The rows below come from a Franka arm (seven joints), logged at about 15 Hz.
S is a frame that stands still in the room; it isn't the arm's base.
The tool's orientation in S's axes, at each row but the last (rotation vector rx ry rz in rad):
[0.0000 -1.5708 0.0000]
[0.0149 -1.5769 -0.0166]
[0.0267 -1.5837 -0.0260]
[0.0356 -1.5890 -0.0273]
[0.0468 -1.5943 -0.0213]
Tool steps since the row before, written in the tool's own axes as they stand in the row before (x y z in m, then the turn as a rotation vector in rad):
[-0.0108 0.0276 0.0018 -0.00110 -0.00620 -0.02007]
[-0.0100 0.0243 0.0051 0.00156 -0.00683 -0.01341]
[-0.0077 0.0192 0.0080 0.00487 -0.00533 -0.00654]
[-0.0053 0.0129 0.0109 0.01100 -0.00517 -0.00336]
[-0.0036 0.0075 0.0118 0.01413 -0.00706 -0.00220]
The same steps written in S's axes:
[-0.0018 0.0276 -0.0108 0.02007 -0.00620 -0.00110]
[-0.0050 0.0245 -0.0095 0.01339 -0.00688 0.00151]
[-0.0079 0.0194 -0.0072 0.00648 -0.00549 0.00477]
[-0.0109 0.0130 -0.0050 0.00319 -0.00559 0.01085]
[-0.0118 0.0075 -0.0036 0.00199 -0.00763 0.01386]

